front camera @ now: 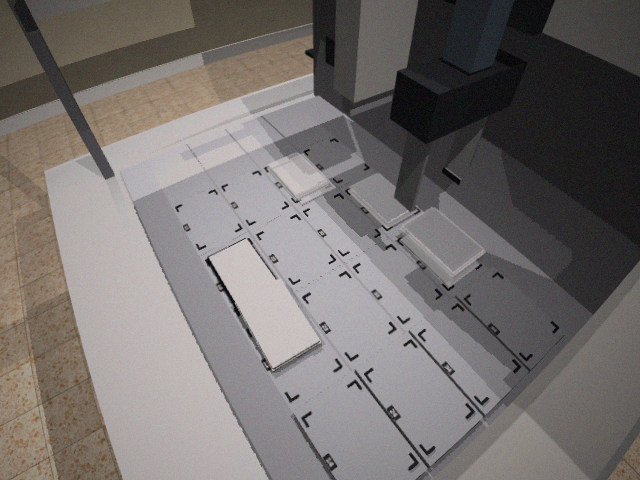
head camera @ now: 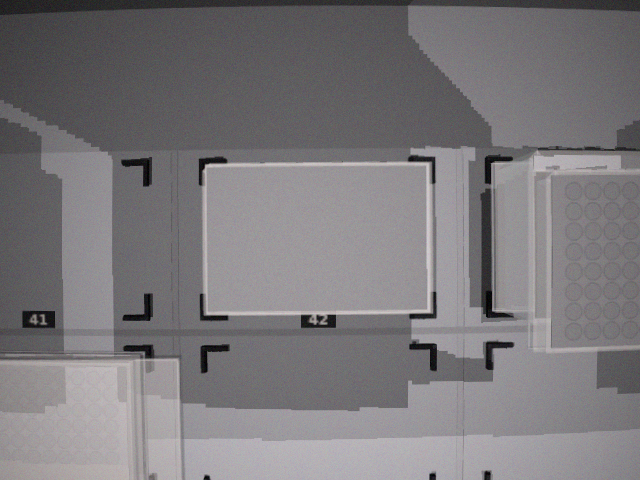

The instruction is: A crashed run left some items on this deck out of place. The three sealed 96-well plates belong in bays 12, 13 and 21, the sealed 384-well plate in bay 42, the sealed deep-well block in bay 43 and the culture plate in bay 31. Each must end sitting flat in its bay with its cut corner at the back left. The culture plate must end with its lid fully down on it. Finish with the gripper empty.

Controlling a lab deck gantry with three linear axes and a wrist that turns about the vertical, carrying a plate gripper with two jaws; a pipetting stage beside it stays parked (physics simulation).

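Frame: origin at the robot's base, x back, y right, z up, level; centimetres.
Where they show: gripper, fingertip midpoint: (front camera: pixel 429 190); robot's base, origin of the base link: (front camera: pixel 177 208).
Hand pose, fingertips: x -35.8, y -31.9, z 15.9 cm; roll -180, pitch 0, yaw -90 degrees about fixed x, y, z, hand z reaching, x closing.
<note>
Things, the pixels of their centre, and the offset from my fingertips.
- plain-topped plate, body centre: (head camera: pixel 317 238) (front camera: pixel 382 198) dz -15.2, dx +13.0, dy -4.5 cm
- tall translucent item, body centre: (front camera: pixel 441 239) dz -11.1, dx -3.4, dy -3.4 cm
- translucent layered item, body centre: (head camera: pixel 67 434) (front camera: pixel 302 178) dz -14.4, dx +26.9, dy +6.2 cm
My gripper (front camera: pixel 428 190) is open and empty above the back row; its jaws do not show in the head view. A plain-topped plate (front camera: pixel 379 200) (head camera: pixel 317 237) lies flat inside the bay 42 marks, its upper left corner seemingly clipped in the head view. At bay 43 a tall translucent item (front camera: pixel 444 240) (head camera: pixel 594 263) shows round wells on top and stepped edges below, seemingly a 96-well plate on the deep-well block. At bay 31 a translucent layered item (front camera: pixel 299 178) (head camera: pixel 62 423) shows wells and several offset edges; its lowest right edge lies right of the bay mark. Its lid's seating is unclear.
A long white slab (front camera: pixel 263 304) lies over the front row around bays 12 and 13; what is under it is hidden. A dark post (front camera: pixel 67 93) stands at the left edge. The parked pale column (front camera: pixel 382 46) stands behind the deck. Hard shadows cross the back row.
</note>
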